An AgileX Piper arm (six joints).
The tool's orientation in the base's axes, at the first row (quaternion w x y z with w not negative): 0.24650 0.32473 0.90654 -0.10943
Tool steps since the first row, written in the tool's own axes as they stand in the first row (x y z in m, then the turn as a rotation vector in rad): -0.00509 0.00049 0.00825 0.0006 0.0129 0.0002; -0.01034 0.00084 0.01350 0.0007 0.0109 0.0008; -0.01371 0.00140 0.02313 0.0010 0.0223 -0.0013; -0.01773 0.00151 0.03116 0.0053 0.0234 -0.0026
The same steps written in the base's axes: 0.00681 -0.00530 -0.00443 0.0080 0.0101 -0.0010; 0.01252 -0.00973 -0.00621 0.0068 0.0084 -0.0015; 0.01875 -0.01455 -0.01272 0.0132 0.0181 -0.0003; 0.02452 -0.01950 -0.01750 0.0105 0.0217 -0.0014
